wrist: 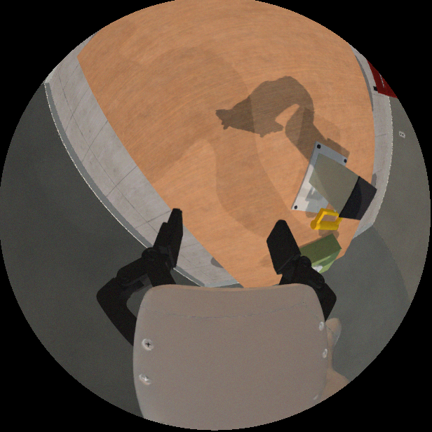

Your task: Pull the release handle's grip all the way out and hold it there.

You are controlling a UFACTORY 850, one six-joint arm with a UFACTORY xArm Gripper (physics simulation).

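Observation:
The release handle's yellow grip (pixel 327 226), a loop with a thicker bar, is at the right of the wrist view. It stands at the lower end of a grey-olive housing (pixel 332 181) with a black part (pixel 358 198), on a pale metal base plate (pixel 303 196) with dark bolts. How the grip joins the housing is hidden. My gripper (pixel 229 226) is open, with its two black fingers wide apart and nothing between them. The grip is to the right of the right finger, clear of both fingers.
A green block (pixel 321 248) lies below the grip, close to the right finger and partly hidden by it. The wooden surface (pixel 165 115) has a pale tiled border (pixel 117 172) on the left. A red object (pixel 382 82) stands at the upper right. The arm's shadow falls near the plate.

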